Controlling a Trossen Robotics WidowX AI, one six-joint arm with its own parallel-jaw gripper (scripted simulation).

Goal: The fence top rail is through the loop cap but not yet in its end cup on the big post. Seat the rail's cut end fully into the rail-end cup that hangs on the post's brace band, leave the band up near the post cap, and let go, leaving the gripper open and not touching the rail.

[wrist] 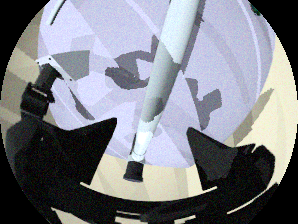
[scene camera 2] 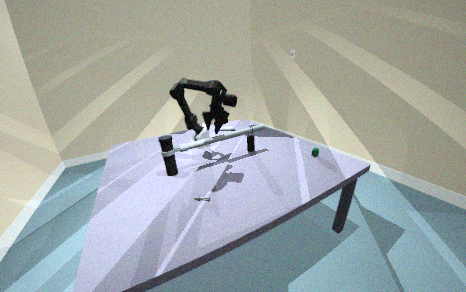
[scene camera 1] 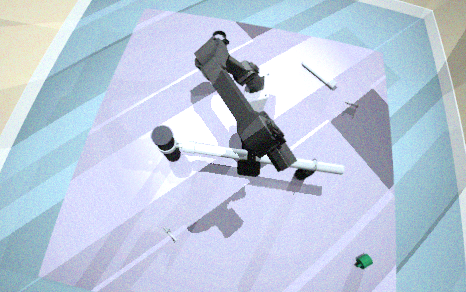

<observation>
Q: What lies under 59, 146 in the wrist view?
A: My gripper.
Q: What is my gripper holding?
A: Nothing.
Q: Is my gripper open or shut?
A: Open.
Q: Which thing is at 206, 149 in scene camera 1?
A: A top rail.
</observation>
